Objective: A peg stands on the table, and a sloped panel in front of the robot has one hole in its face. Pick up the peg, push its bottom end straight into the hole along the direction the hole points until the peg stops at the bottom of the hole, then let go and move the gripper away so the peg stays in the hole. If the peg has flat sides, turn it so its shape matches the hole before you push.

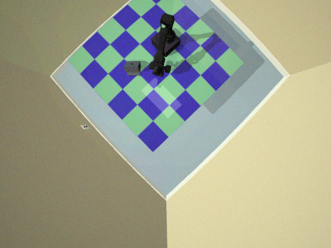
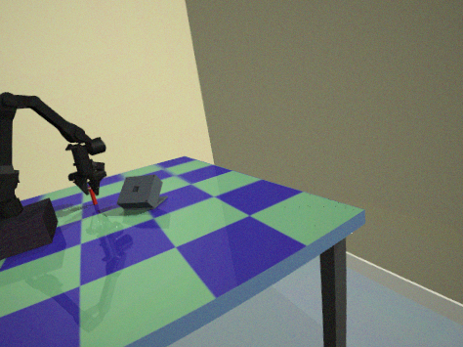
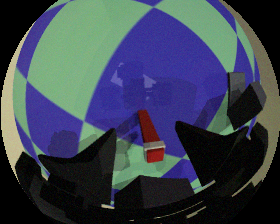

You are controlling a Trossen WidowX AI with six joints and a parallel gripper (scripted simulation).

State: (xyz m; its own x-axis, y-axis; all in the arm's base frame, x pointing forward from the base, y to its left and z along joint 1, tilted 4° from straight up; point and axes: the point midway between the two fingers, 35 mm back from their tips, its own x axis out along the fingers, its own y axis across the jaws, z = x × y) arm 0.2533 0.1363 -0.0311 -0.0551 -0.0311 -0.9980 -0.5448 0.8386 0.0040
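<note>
Right now the grey sloped panel is 21 cm to the right of my gripper tip, 16 cm ahead of it and 1 cm above it. Round my gripper tip: red peg: 2 cm above.
</note>
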